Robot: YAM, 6 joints.
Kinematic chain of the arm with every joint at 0, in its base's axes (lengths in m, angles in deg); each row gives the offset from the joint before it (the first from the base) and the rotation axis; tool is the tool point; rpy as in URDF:
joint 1: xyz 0 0 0.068 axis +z
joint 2: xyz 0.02 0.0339 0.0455 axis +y
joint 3: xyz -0.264 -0.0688 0 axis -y
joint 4: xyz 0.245 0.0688 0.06 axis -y
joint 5: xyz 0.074 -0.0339 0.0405 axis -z
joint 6: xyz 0.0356 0 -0.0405 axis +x
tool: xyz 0 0 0 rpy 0 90 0
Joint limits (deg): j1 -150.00..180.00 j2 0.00..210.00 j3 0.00..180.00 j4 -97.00..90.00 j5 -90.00..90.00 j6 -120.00..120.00
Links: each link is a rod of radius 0.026 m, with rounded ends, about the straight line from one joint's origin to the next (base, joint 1, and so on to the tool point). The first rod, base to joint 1, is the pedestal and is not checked.
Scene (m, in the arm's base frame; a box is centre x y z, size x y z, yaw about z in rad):
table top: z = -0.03
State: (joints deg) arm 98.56 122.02 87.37 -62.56 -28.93 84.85
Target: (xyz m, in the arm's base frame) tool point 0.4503 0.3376 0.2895
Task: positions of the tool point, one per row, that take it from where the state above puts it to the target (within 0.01 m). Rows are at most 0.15 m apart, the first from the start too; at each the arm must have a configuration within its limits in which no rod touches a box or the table.
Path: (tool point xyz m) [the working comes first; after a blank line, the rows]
Joints at the target: 35.60 138.76 136.15 -23.21 -20.34 84.85
Straight joint move there: clear.

1: 0.0140 0.4301 0.1608
2: 0.1207 0.4581 0.1852
3: 0.2370 0.4531 0.2155
4: 0.3509 0.4123 0.2507
5: 0.4503 0.3376 0.2895

